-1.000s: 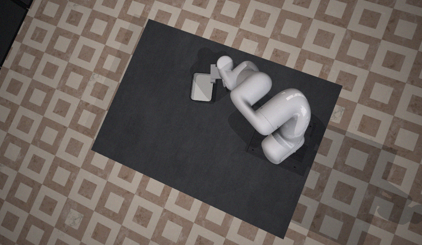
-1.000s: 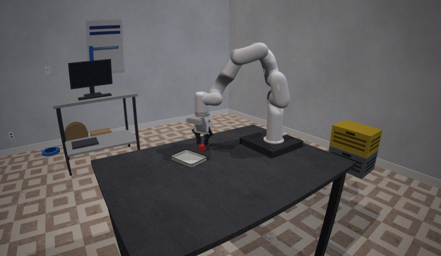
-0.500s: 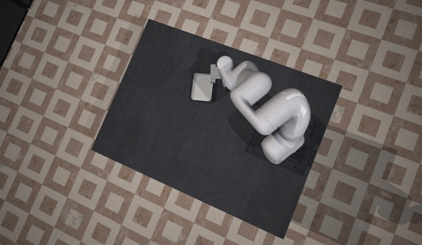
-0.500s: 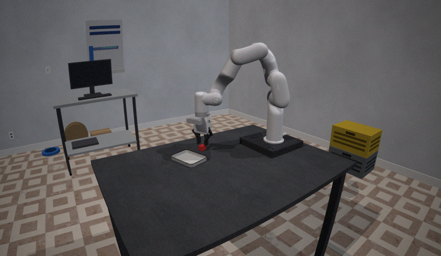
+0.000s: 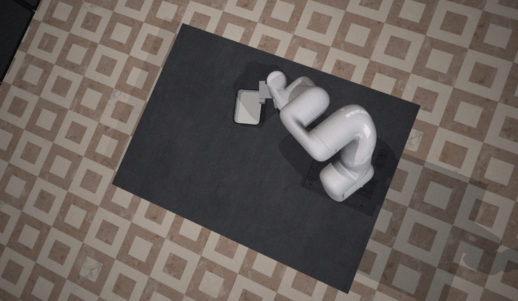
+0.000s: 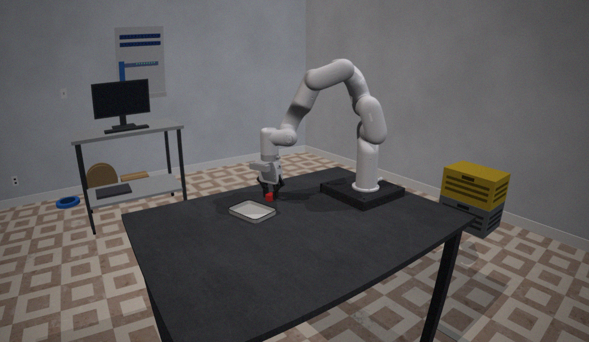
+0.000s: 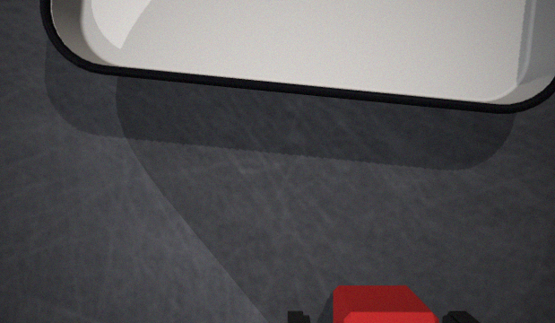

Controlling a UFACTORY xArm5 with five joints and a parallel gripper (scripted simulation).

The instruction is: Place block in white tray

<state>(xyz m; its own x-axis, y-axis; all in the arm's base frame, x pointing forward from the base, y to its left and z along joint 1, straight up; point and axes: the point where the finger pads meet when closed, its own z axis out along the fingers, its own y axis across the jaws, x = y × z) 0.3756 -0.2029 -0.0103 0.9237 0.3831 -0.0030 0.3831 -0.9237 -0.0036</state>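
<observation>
The small red block lies 20 mm below my hand. Round my hand: white tray: 130 mm ahead, 70 mm to the left, 20 mm below.
</observation>
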